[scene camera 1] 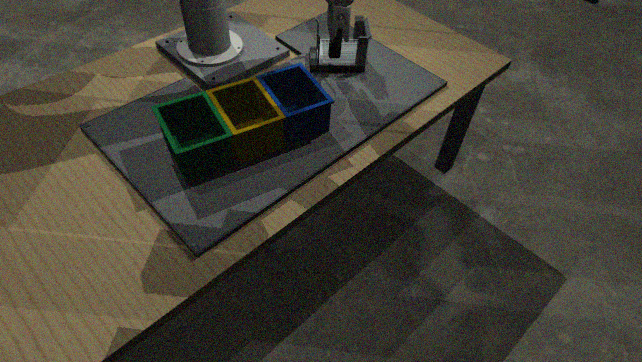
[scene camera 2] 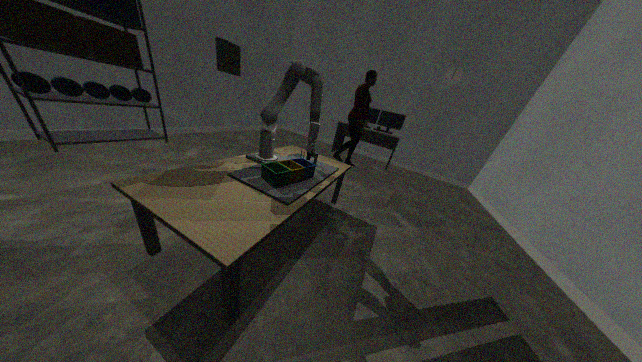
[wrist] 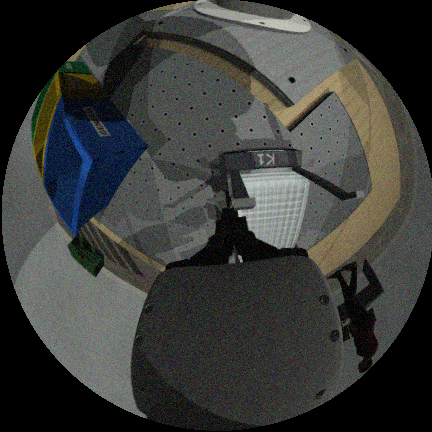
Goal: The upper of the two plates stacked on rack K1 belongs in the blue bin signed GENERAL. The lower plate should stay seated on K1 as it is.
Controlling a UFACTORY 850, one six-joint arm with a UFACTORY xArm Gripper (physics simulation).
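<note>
Rack K1 [scene camera 1: 345, 69] [wrist: 282, 158] stands on the dark perforated board, right of the bins in the scene camera 1 view. A clear, ribbed plate [scene camera 1: 354, 49] [wrist: 280, 205] lies flat in it. The stack is seen from above and partly hidden, so I cannot tell the upper plate from the lower. My gripper [scene camera 1: 335, 52] [wrist: 231, 217] is shut and empty, pointing down; its dark fingers overlap the plate in the scene camera 1 view and its left side in the wrist view. The blue bin [scene camera 1: 309, 125] [scene camera 2: 307, 173] [wrist: 117, 150] bears the GENERAL label.
A yellow bin [scene camera 1: 257, 145] and a green bin [scene camera 1: 205, 162] adjoin the blue one in a row. Upright posts rise at the rack's edges. The arm's base plate [scene camera 1: 270, 51] is behind the bins. A person [scene camera 2: 361, 102] stands beyond the table [scene camera 2: 200, 215].
</note>
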